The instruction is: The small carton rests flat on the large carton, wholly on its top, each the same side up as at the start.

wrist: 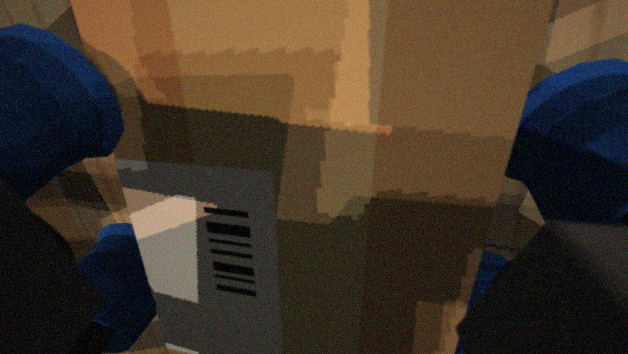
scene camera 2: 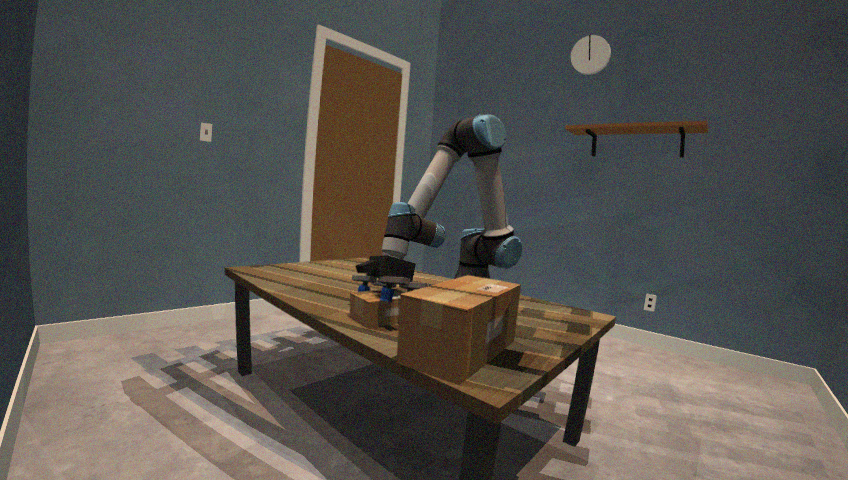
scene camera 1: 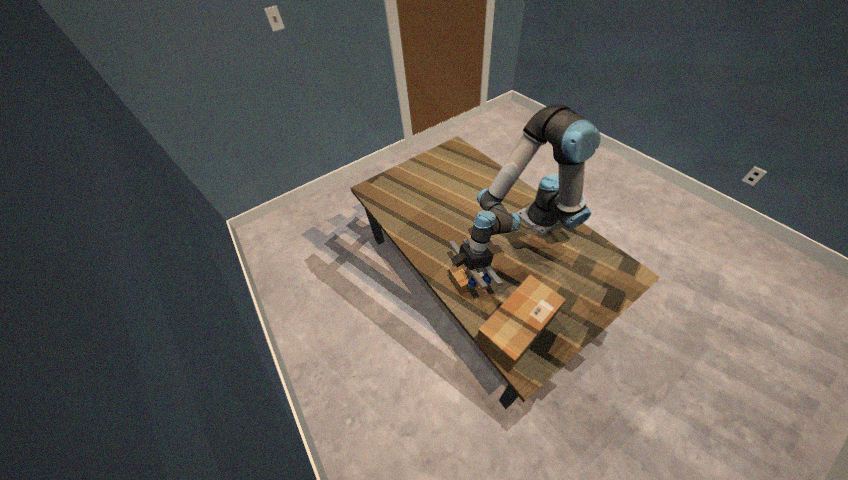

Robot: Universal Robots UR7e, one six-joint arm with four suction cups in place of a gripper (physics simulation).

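Seen in the pictures: hand at its tool point: (wrist: 303,205); arm's base at its link origin: (scene camera 1: 543,215).
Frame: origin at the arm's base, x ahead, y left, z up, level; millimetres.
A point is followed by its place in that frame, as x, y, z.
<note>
The small carton (scene camera 1: 457,275) {577, 31, 49} (scene camera 2: 366,309) {599, 71, 26} (wrist: 307,132) {540, 32, 49} sits flat on the wooden table (scene camera 1: 414,185) {359, -628, -24} (scene camera 2: 283,280) {537, -523, -24}, near its long front edge, with a barcode label on top. My suction gripper (scene camera 1: 477,279) {511, 43, 29} (scene camera 2: 382,290) is pressed down onto its top, and the carton fills the wrist view between the blue cups (wrist: 52,101). The carton still rests on the table. The large carton (scene camera 1: 522,316) {536, 338, 128} (scene camera 2: 444,334) {672, 388, 69} stands right beside it, towards the table's near corner, label side up, with nothing on its top.
The arm's base (scene camera 1: 554,209) (scene camera 2: 489,250) is bolted to the table behind the cartons. The table edge (scene camera 1: 438,310) {678, 68, -47} runs close to both cartons. A door (scene camera 2: 354,154) and a wall shelf (scene camera 2: 635,128) are far behind.
</note>
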